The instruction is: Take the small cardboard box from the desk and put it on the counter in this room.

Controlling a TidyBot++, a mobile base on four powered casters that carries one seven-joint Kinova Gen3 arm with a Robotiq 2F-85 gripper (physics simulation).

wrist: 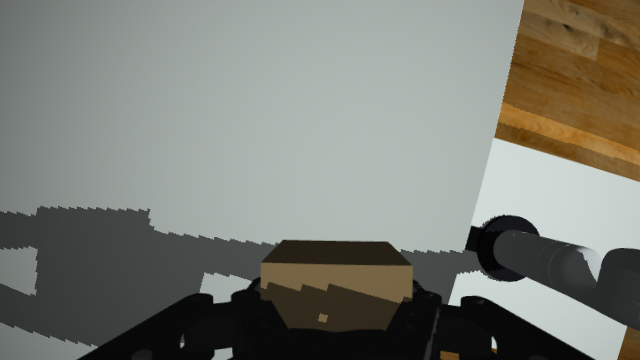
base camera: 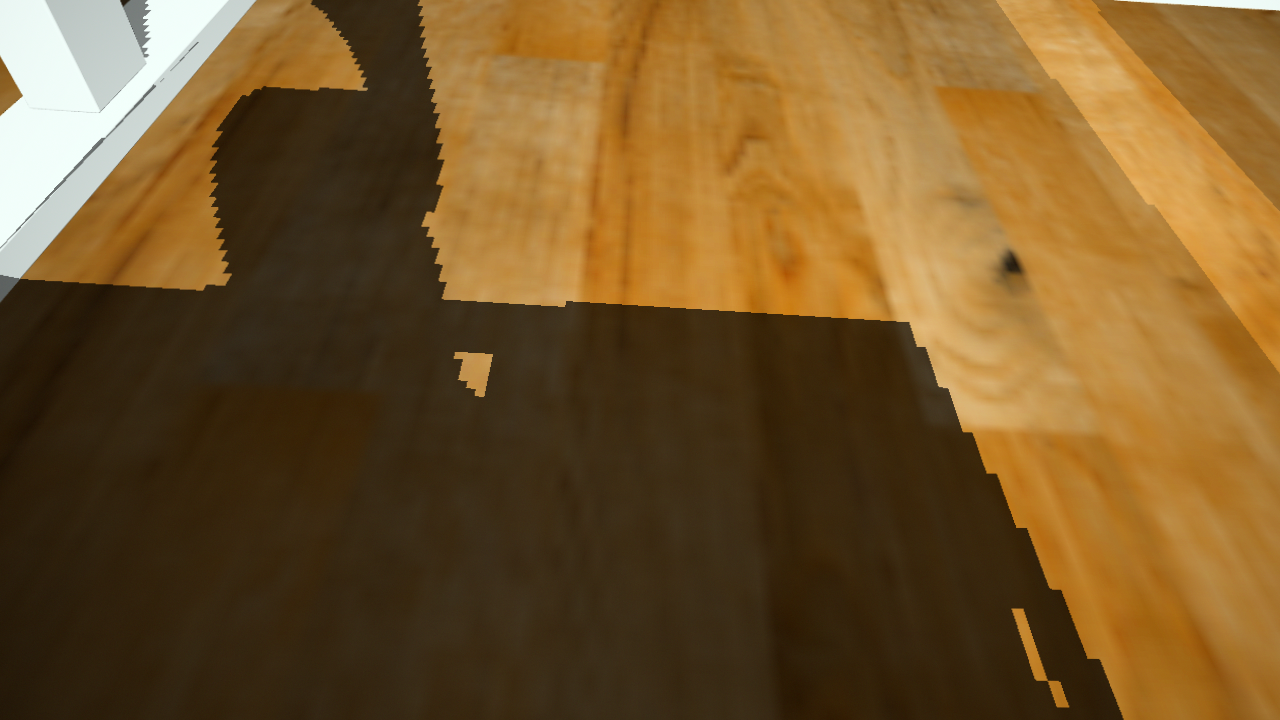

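The small cardboard box (wrist: 337,278) is brown and shows at the bottom middle of the wrist view, partly in shadow. My gripper (wrist: 334,286) is shut on it, with a black finger at its left and right sides. The box is held above the pale grey desk top (wrist: 320,125), which fills much of the wrist view and ends in a slanting edge at the right. A dark shadow lies across the desk top. The lower part of the box is hidden by the gripper. I cannot make out the counter in either view.
A dark round part with a grey tube (wrist: 530,250) shows at the right of the wrist view, over a white surface (wrist: 560,185). Wooden floor (wrist: 575,65) (base camera: 716,179) lies beyond the desk edge. A white post (base camera: 76,53) stands at the base view's upper left.
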